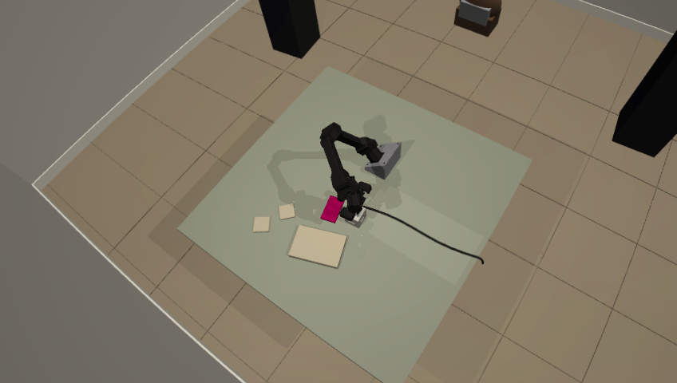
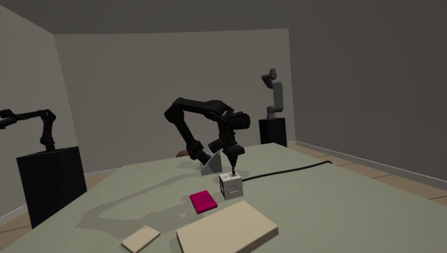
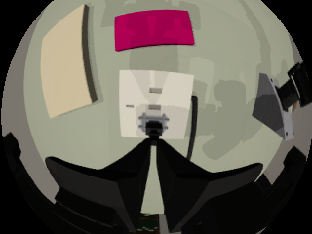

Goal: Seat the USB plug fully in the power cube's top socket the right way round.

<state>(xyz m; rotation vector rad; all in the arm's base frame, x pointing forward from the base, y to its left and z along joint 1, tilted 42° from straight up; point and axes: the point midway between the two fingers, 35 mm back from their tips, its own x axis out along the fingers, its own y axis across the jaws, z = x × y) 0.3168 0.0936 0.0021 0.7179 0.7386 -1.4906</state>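
Right now the dark USB plug is 20 mm below my gripper tip. Also, from my gripper tip: tan tile 340 mm to the right, 130 mm ahead, 110 mm below; then magenta block 140 mm to the right, 100 mm below, 10 mm ahead; then tan board 210 mm ahead, 100 mm to the right, 100 mm below.
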